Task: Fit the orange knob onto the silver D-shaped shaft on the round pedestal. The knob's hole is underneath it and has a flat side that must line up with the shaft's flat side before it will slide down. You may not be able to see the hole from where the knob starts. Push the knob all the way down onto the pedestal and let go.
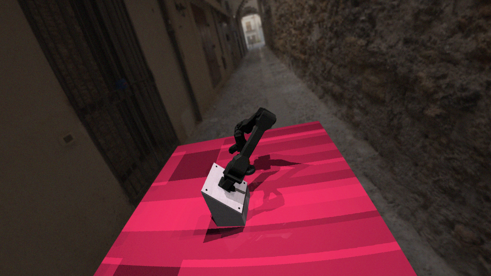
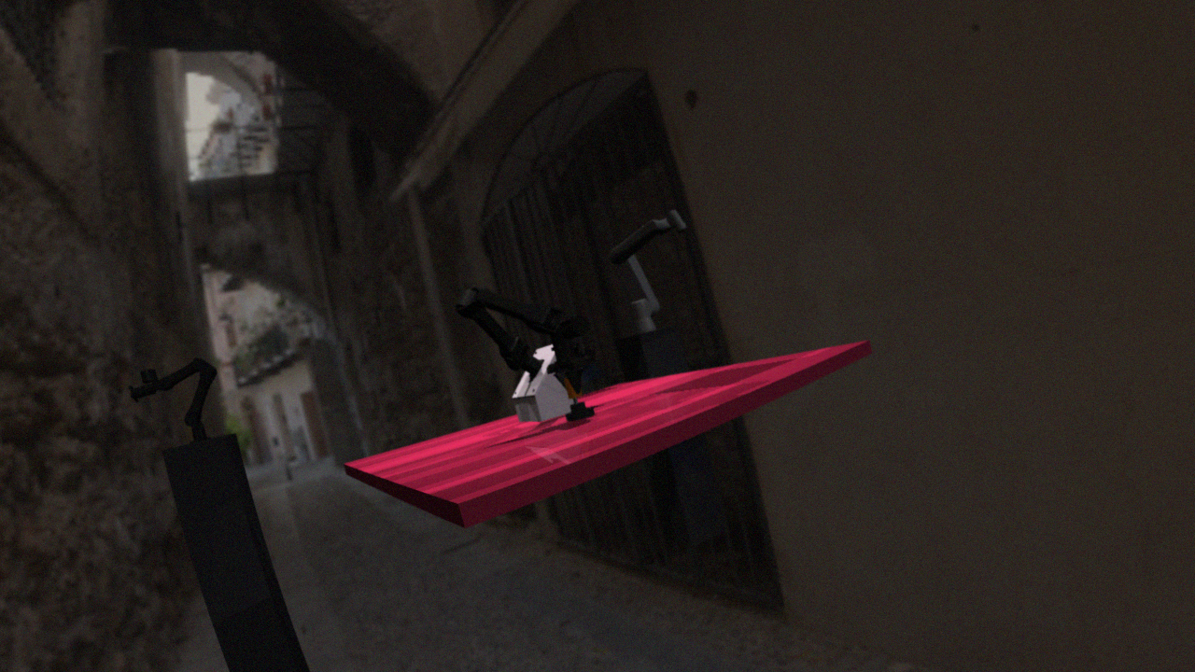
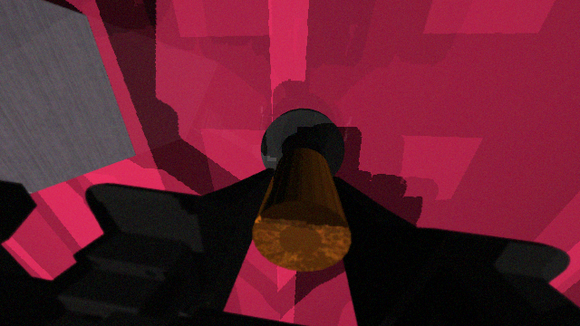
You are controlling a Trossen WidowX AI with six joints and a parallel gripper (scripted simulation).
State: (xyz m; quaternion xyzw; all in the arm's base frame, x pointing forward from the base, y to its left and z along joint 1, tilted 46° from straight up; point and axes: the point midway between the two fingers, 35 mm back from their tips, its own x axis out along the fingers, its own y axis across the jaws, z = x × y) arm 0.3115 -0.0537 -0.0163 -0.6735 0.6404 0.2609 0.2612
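Right now my gripper tip is 3 cm below the orange knob. From my gripper tip the other things lie so: dark round pedestal (4 cm below).
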